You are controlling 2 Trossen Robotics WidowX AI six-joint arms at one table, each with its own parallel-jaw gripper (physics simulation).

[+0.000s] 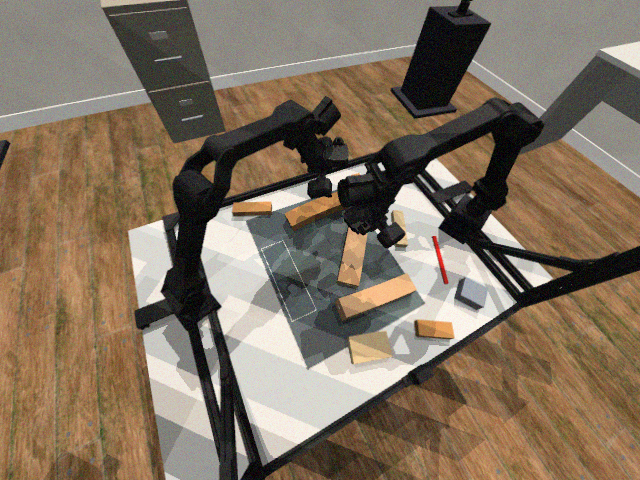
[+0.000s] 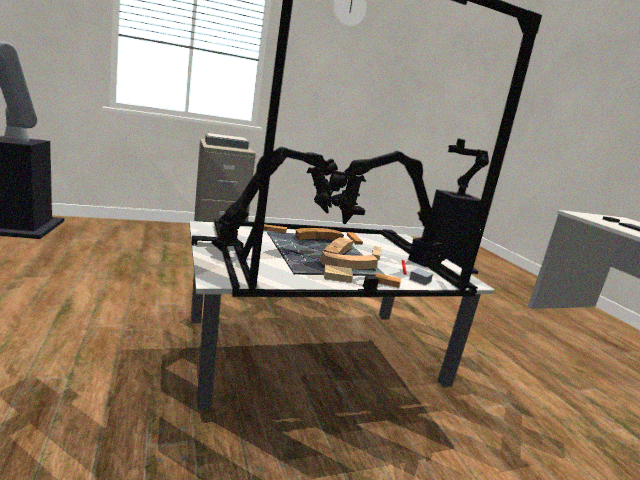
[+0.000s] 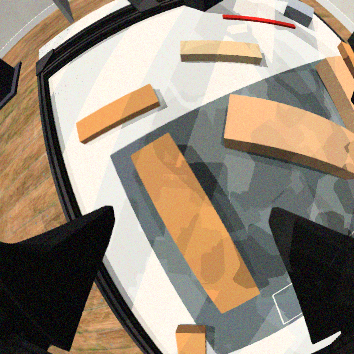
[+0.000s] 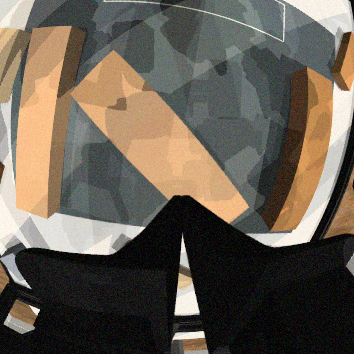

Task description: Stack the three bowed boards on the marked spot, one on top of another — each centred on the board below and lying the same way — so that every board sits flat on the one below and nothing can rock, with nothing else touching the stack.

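Frame: origin at the left arm's base, x ahead, y up, z right, level; millimetres.
Seen in the pictures: left gripper, between the fingertips: [image 1: 330,184] [image 2: 329,210] [image 3: 194,215]; right gripper, between the fingertips: [image 2: 344,223] [image 3: 353,102] [image 4: 180,202]; left arm's base, origin of its link: [image 1: 192,303] [image 2: 227,240]; right arm's base, origin of its link: [image 1: 473,210] [image 2: 427,241].
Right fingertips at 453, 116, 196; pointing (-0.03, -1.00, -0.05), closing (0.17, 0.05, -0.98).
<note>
Pixels of each thing's top centre, then the offset from my right fingertips to it, as dx, dy, dz. Level surfaces: height alone.
- orange bowed board, centre of its top: [image 3: 198,232] [image 4: 313,156] [image 1: 319,205] [image 2: 319,229] +26, -90, -189
- paler bowed board, centre of its top: [image 4: 166,153] [image 3: 315,134] [image 1: 355,247] [image 2: 339,242] -7, -87, +2
- third bowed board, centre of its top: [image 4: 28,123] [image 1: 377,294] [image 2: 349,255] -74, -87, +145
- mat, height of its surface: dy -137
- pale square block, centre of its top: [image 1: 370,346] [image 2: 338,269] -188, -107, +218
- pale narrow block, centre of its top: [image 3: 220,46] [image 1: 400,226] [image 2: 377,250] +191, -122, +51
- red rod, centre of its top: [image 3: 260,18] [image 1: 440,258] [image 2: 404,266] +200, -136, +218
- grey block, centre of its top: [image 4: 15,267] [image 3: 300,6] [image 1: 474,291] [image 2: 422,272] +157, -106, +349
An orange bowed board [image 1: 306,213] [image 2: 319,235] [image 3: 195,225] [image 4: 312,150] lies along the mat's back edge. A paler bowed board [image 1: 354,258] [image 2: 338,245] [image 3: 285,130] [image 4: 160,140] lies mid-mat, one end close to a third bowed board [image 1: 376,298] [image 2: 348,260] [image 3: 337,82] [image 4: 42,125] at the front. The marked outline [image 1: 276,284] [image 3: 278,310] [image 4: 284,22] has no board on it. My left gripper [image 1: 320,187] [image 2: 326,204] [image 3: 194,215] is open above the orange board. My right gripper [image 1: 390,234] [image 2: 346,219] [image 4: 180,202] is shut and empty above the middle board, close beside the left one.
Around the mat [image 1: 310,356] lie short orange blocks [image 1: 251,208] [image 1: 434,329] [image 3: 117,112], a pale square block [image 1: 370,347] [image 2: 338,273], a pale narrow block [image 1: 399,227] [image 3: 220,50], a red rod [image 1: 440,259] [image 2: 404,266] and a grey block [image 1: 470,292] [image 2: 420,276].
</note>
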